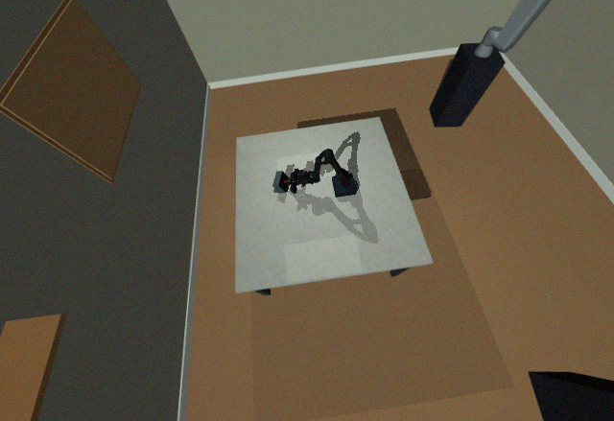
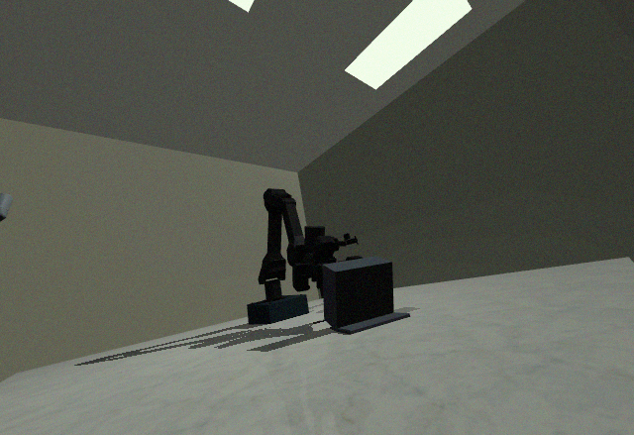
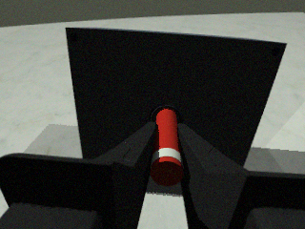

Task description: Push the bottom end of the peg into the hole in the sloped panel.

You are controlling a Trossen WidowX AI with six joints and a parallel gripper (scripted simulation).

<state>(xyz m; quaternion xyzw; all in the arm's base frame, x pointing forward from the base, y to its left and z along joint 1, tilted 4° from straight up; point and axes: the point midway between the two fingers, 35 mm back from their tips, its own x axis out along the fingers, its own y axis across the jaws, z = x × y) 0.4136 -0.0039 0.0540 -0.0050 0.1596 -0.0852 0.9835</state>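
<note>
Now: the round red peg 1 cm behind my gripper tip and 1 cm above it. From my gripper tip the other things lie so: thin foot plate: 6 cm ahead, 1 cm to the right, 7 cm below; then sloped panel: 4 cm ahead, 1 cm to the right, 2 cm below.
</note>
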